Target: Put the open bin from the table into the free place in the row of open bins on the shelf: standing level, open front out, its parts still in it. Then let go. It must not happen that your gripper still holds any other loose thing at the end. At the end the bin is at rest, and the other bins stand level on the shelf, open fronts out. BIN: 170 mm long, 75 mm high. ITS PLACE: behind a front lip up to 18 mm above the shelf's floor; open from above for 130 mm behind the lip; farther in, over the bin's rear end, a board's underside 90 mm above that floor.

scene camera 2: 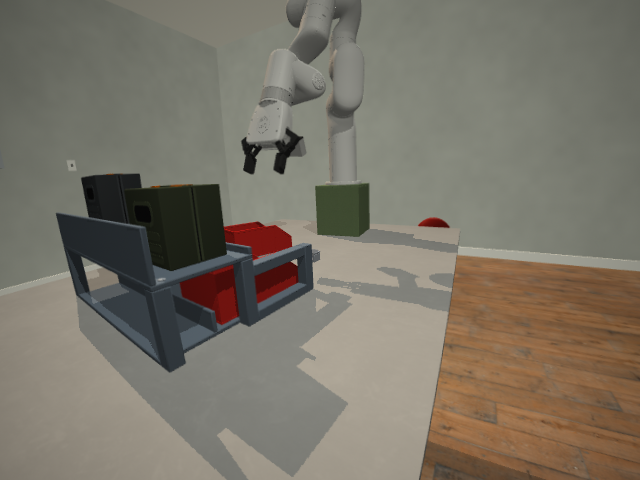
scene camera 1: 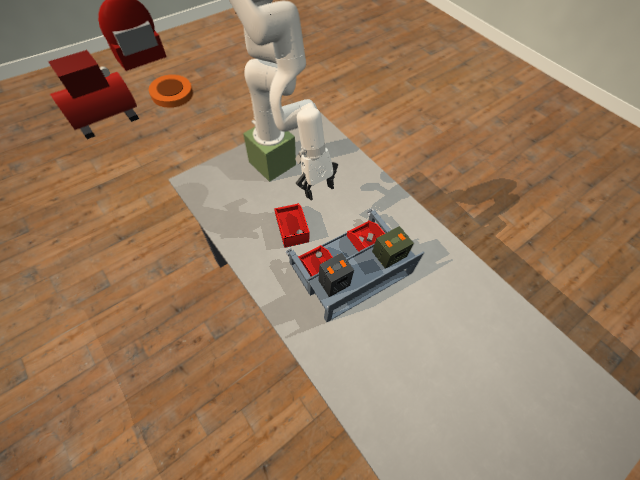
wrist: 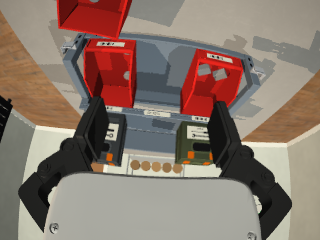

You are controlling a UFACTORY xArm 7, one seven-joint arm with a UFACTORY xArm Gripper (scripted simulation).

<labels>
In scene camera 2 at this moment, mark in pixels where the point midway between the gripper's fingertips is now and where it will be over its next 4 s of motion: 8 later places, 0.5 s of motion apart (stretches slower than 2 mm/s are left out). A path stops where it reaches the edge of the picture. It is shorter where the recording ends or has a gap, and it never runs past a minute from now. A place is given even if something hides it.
My gripper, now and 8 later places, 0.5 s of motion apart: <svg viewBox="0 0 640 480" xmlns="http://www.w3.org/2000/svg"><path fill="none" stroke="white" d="M263 172L262 153L262 154L262 156L254 158L250 159L250 159L251 158L252 158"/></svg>
</labels>
